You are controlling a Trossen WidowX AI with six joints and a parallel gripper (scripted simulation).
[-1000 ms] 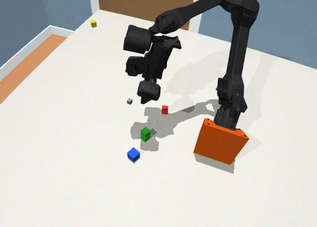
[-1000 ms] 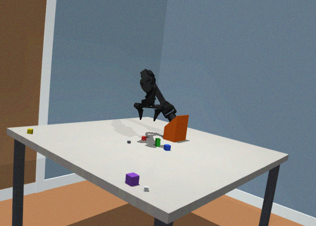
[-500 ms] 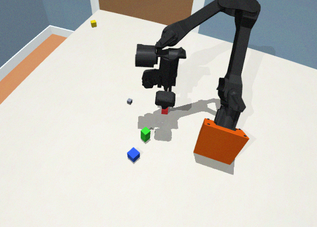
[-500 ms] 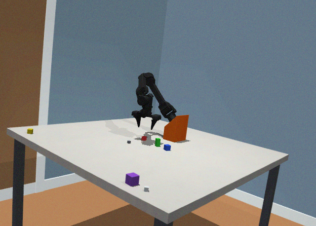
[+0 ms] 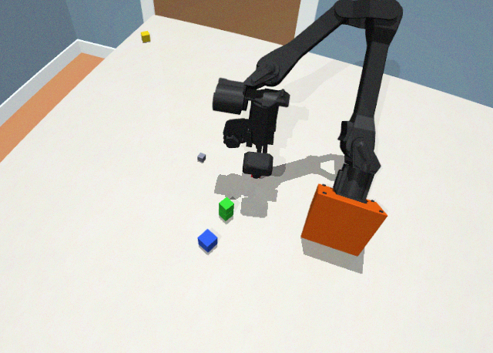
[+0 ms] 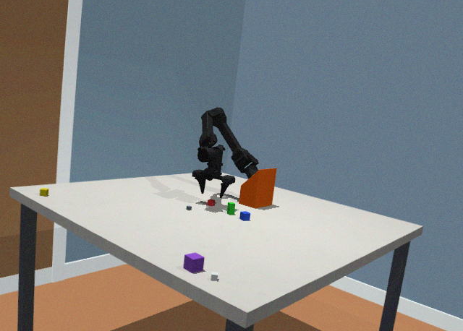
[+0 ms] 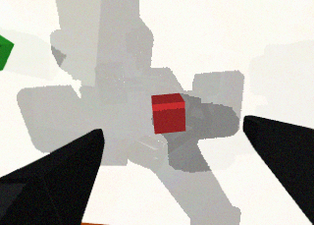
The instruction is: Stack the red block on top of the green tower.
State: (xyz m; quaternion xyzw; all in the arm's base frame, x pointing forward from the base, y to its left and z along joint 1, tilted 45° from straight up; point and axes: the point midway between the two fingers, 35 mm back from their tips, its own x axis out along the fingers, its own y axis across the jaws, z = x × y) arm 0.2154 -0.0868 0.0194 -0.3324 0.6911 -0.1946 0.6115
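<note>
The red block lies 30 mm below my gripper tip. Round my gripper tip: small grey block (140 mm ahead, 10 mm to the left, 40 mm below); blue block (40 mm ahead, 220 mm to the left, 30 mm below); yellow block (540 mm ahead, 430 mm to the right, 30 mm below).
</note>
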